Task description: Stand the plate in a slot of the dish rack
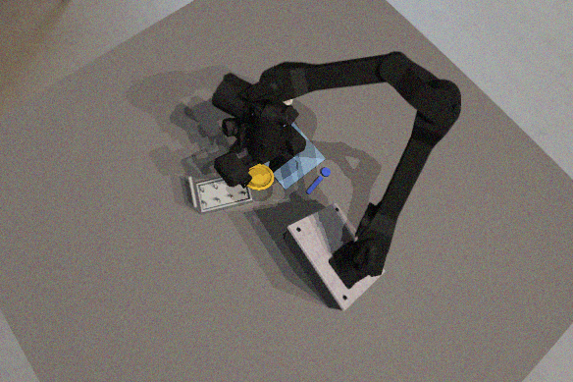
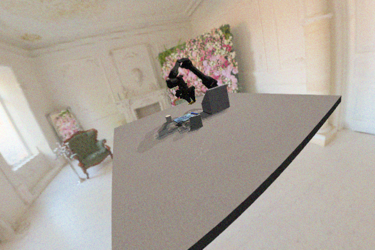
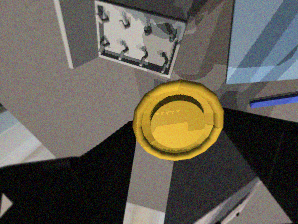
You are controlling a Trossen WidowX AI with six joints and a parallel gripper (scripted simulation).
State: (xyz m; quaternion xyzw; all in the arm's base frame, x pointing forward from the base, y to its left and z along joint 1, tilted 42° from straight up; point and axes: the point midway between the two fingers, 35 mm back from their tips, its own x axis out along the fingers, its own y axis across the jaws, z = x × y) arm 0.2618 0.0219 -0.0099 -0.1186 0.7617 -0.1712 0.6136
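The grey dish rack lies 10 cm below my gripper tip, 7 cm to the left of it and 5 cm ahead of it. Also, from my gripper tip: yellow plate 1 cm above; then blue spoon 15 cm to the right, 12 cm below, 6 cm behind; then light blue mat 13 cm below, 12 cm to the right, 5 cm ahead.
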